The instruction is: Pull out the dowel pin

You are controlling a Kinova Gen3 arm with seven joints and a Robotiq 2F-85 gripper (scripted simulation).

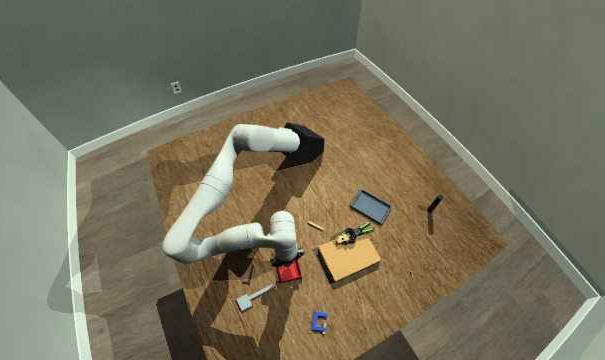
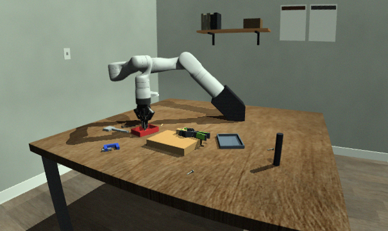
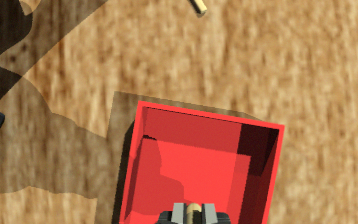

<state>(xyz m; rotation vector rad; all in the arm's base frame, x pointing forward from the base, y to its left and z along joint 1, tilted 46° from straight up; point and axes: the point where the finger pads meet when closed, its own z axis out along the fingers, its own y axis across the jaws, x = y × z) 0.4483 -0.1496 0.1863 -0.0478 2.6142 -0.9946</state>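
Right now my hand is 2 cm above the dowel pin. The rest, counted from my hand: red tray 4 cm below; then thin pale stick 10 cm behind, 18 cm to the left, 4 cm below; then hammer 5 cm ahead, 17 cm to the right, 4 cm below.
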